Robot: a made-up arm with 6 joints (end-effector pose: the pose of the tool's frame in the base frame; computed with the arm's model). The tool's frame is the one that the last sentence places.
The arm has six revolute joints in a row. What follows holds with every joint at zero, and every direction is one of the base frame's. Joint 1 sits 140.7 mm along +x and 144.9 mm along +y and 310.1 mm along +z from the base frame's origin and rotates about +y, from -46.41 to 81.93 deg. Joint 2 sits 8.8 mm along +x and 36.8 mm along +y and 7.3 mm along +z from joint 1 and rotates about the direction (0.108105, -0.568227, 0.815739), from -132.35 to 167.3 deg. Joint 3 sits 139.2 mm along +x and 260.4 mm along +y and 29.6 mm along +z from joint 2 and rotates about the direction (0.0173, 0.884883, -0.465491), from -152.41 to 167.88 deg. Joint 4 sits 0.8 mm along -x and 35.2 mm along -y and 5.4 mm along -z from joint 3 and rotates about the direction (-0.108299, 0.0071, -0.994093), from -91.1 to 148.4 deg. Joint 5 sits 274.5 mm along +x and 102.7 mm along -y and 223.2 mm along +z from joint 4 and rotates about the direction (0.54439, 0.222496, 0.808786), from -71.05 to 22.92 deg. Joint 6 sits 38.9 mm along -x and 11.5 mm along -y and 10.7 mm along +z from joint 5 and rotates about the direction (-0.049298, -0.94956, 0.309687), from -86.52 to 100.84 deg. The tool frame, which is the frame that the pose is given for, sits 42.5 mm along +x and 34.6 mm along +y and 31.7 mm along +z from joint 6; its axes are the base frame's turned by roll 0, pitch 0 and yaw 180 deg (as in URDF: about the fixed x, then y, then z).
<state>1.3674 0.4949 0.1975 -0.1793 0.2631 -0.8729</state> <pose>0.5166 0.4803 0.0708 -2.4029 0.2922 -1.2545</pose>
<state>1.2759 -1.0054 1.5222 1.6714 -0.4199 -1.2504</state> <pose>0.3837 -0.0158 0.1095 -0.6381 1.6816 -1.7096</pose>
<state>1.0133 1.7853 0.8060 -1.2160 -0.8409 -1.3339</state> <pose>0.1143 0.5715 0.7291 -1.2376 -0.3235 -1.6262</pose>
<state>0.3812 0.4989 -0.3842 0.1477 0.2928 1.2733</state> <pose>0.3768 0.3610 0.6728 1.6435 0.6781 -1.6856</pose>
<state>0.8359 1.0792 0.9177 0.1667 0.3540 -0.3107</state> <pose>0.4845 0.4347 0.3337 -1.7792 0.2503 -2.0481</pose>
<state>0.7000 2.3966 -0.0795 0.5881 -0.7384 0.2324</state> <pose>0.0703 0.0570 0.7408 1.1511 1.1899 -2.3156</pose>
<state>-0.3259 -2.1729 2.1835 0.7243 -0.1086 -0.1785</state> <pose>-0.0189 0.0890 0.3566 1.9353 -0.4523 -1.6280</pose>
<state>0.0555 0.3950 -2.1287 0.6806 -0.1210 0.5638</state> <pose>0.0399 0.1431 0.5390 2.5401 0.9654 -0.7554</pose>
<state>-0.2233 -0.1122 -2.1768 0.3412 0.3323 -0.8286</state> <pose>0.0183 0.2744 0.5935 1.3805 -0.2335 -2.0018</pose>
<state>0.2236 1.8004 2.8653 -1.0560 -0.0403 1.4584</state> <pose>0.1471 0.3744 0.1786 -0.1914 0.7912 -2.3364</pose>
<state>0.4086 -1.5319 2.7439 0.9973 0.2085 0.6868</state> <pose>0.1172 0.0170 0.3935 2.0906 0.1619 -1.3114</pose>
